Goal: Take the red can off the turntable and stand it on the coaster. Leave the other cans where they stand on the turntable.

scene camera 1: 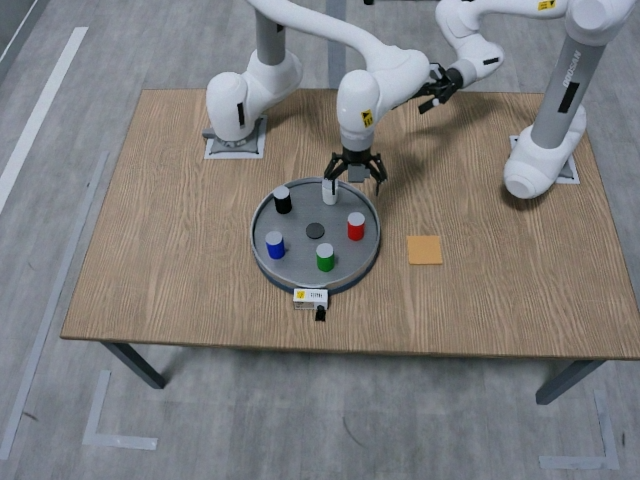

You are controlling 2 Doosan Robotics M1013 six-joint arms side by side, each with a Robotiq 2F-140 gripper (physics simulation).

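Frame: origin at the left arm's base, x ahead, y left, z up, level; metres.
Where they show: left gripper, between the fingertips: (404, 108); right gripper, between the fingertips: (355, 192); right arm's base, origin of its link: (236, 136).
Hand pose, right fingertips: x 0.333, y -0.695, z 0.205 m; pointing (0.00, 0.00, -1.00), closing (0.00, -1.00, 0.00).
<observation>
Things, the pixels of their centre, and the offset from my right fingertips. "*": a spot on its surface instead. Level surfaces: height alone.
- red can, middle of its body: (356, 226) dx +0.054, dy +0.006, dz -0.108 m
- round grey turntable, a spot on its surface: (293, 224) * dx +0.024, dy -0.199, dz -0.152 m
- white can, middle of its body: (330, 191) dx -0.084, dy -0.082, dz -0.108 m
- black can, middle of its body: (282, 200) dx -0.041, dy -0.237, dz -0.108 m
- blue can, middle of its body: (275, 245) dx +0.131, dy -0.243, dz -0.108 m
- green can, middle of its body: (325, 257) dx +0.170, dy -0.085, dz -0.108 m
- orange square coaster, middle of its body: (424, 250) dx +0.079, dy +0.230, dz -0.199 m
- white box with a small black part, a spot on its surface: (310, 299) * dx +0.293, dy -0.124, dz -0.147 m
- dark disc, middle of its body: (315, 231) dx +0.049, dy -0.126, dz -0.153 m
- wooden table, height of its surface: dz -0.205 m
The red can (355, 227) stands upright on the right side of the round grey turntable (293, 224). A white can (329, 195), a black can (282, 200), a blue can (275, 245) and a green can (325, 257) also stand on it. The orange square coaster (424, 250) lies on the table to the right of the turntable, with nothing on it. My right gripper (355, 191) is open and empty, pointing down above the turntable's back right edge, behind the red can; one finger partly covers the white can. My left gripper (408, 107) is open and empty above the table's back edge.
A white box with a small black part (310, 299) sits at the turntable's front edge. A dark disc (314, 230) marks the turntable's centre. The arm bases stand on the wooden table (180, 248) at back left and back right. The right arm reaches over the table's back middle.
</observation>
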